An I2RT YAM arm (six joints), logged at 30 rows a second.
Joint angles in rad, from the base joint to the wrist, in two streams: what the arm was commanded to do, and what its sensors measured. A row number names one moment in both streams.
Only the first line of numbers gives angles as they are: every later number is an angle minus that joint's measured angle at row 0.
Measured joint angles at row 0:
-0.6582 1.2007 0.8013 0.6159 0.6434 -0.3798
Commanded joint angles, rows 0 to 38:
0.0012 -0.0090 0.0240 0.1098 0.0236 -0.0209
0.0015 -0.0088 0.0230 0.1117 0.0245 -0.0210
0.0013 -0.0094 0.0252 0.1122 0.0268 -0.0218
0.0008 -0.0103 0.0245 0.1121 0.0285 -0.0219
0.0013 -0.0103 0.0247 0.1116 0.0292 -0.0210
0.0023 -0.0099 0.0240 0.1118 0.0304 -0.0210
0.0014 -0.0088 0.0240 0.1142 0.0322 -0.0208
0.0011 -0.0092 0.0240 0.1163 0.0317 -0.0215
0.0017 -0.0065 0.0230 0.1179 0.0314 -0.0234
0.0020 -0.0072 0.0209 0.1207 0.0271 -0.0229
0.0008 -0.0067 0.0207 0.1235 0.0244 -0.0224
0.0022 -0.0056 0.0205 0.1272 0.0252 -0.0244
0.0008 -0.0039 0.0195 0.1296 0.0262 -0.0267
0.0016 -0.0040 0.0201 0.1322 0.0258 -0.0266
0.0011 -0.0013 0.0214 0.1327 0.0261 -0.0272
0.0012 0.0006 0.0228 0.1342 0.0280 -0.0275
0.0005 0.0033 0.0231 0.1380 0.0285 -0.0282
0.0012 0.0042 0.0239 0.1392 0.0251 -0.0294
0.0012 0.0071 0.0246 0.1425 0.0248 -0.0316
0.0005 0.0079 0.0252 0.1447 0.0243 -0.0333
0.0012 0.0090 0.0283 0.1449 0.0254 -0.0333
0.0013 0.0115 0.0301 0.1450 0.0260 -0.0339
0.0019 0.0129 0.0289 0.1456 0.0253 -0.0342
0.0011 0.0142 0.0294 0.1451 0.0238 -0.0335
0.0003 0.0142 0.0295 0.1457 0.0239 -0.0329
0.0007 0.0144 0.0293 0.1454 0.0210 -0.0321
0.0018 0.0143 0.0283 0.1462 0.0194 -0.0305
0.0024 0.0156 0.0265 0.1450 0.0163 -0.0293
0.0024 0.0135 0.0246 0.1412 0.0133 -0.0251
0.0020 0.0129 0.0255 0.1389 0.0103 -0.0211
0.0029 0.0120 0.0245 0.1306 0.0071 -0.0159
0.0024 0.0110 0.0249 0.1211 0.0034 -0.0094
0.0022 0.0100 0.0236 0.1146 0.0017 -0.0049
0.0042 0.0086 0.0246 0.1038 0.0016 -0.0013
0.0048 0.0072 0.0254 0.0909 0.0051 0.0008
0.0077 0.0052 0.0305 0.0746 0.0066 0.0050
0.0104 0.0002 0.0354 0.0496 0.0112 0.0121
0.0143 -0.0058 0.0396 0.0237 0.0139 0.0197
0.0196 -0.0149 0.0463 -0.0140 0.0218 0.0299
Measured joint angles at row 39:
0.0129 0.0194 0.0011 0.0030 -0.0031 -0.0084
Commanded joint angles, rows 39 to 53:
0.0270 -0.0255 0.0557 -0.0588 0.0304 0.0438
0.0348 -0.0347 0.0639 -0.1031 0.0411 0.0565
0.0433 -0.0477 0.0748 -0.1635 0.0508 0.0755
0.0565 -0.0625 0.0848 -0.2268 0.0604 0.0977
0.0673 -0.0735 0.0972 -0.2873 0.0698 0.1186
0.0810 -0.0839 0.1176 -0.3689 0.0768 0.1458
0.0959 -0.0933 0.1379 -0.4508 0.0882 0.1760
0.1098 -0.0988 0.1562 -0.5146 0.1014 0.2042
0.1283 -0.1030 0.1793 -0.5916 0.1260 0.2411
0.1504 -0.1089 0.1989 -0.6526 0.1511 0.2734
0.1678 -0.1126 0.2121 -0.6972 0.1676 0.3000
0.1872 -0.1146 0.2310 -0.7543 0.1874 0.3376
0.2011 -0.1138 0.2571 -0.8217 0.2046 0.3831
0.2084 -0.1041 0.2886 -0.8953 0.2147 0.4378
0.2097 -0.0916 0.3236 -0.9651 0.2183 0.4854
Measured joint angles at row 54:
0.2002 -0.0958 0.2518 -0.6977 0.1442 0.3094
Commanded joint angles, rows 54 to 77:
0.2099 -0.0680 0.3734 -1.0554 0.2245 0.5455
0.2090 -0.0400 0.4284 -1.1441 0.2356 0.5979
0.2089 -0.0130 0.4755 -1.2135 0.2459 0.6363
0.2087 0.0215 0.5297 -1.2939 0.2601 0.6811
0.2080 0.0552 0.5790 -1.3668 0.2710 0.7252
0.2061 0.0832 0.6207 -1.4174 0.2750 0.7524
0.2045 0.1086 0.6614 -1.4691 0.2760 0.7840
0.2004 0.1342 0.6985 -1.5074 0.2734 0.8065
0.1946 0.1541 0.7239 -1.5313 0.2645 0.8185
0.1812 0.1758 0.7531 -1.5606 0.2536 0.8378
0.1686 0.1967 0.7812 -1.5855 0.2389 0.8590
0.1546 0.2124 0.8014 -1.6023 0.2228 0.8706
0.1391 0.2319 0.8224 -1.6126 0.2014 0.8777
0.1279 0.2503 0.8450 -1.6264 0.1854 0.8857
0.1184 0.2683 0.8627 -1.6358 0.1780 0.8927
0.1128 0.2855 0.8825 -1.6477 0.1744 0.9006
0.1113 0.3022 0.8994 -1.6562 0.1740 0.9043
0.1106 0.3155 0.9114 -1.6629 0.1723 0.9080
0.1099 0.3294 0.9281 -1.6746 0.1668 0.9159
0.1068 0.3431 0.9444 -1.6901 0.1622 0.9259
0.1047 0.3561 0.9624 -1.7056 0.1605 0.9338
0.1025 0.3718 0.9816 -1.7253 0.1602 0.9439
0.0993 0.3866 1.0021 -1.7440 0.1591 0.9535
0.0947 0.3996 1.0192 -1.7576 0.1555 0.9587
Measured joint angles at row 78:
0.1026 0.3761 0.9647 -1.6651 0.1659 0.8851
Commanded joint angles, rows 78 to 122:
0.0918 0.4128 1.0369 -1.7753 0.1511 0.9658
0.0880 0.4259 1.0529 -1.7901 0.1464 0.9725
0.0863 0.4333 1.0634 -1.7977 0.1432 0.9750
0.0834 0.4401 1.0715 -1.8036 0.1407 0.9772
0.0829 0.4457 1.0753 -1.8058 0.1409 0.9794
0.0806 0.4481 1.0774 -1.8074 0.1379 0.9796
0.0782 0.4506 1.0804 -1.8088 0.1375 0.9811
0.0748 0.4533 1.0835 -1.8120 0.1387 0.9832
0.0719 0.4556 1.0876 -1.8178 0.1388 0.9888
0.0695 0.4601 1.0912 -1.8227 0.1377 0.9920
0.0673 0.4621 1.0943 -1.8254 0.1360 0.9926
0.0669 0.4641 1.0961 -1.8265 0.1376 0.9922
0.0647 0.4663 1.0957 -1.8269 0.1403 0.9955
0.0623 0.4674 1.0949 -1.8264 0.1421 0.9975
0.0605 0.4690 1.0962 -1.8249 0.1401 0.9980
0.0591 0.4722 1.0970 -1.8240 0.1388 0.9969
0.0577 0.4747 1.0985 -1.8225 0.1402 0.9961
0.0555 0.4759 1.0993 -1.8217 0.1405 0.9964
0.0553 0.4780 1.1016 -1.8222 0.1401 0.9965
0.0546 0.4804 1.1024 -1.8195 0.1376 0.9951
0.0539 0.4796 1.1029 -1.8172 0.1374 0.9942
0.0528 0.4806 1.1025 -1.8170 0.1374 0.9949
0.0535 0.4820 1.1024 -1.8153 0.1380 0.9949
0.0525 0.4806 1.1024 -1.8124 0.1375 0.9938
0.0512 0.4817 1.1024 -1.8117 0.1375 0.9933
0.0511 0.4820 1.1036 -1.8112 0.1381 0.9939
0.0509 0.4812 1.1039 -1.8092 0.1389 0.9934
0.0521 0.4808 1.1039 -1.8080 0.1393 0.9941
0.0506 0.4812 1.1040 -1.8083 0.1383 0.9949
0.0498 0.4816 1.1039 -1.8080 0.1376 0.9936
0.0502 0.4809 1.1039 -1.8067 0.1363 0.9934
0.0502 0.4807 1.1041 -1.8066 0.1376 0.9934
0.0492 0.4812 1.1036 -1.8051 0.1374 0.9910
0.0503 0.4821 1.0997 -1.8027 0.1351 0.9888
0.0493 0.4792 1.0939 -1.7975 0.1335 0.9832
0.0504 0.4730 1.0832 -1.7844 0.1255 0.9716
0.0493 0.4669 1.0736 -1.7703 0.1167 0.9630
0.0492 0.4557 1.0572 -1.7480 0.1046 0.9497
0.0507 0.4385 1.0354 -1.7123 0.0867 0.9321
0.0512 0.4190 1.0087 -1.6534 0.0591 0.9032
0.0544 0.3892 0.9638 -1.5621 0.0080 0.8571
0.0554 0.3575 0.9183 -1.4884 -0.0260 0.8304
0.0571 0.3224 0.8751 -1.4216 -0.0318 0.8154
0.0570 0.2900 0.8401 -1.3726 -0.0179 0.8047
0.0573 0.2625 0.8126 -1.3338 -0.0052 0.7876
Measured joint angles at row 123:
0.0507 0.3429 0.8648 -1.5671 0.0446 0.8519
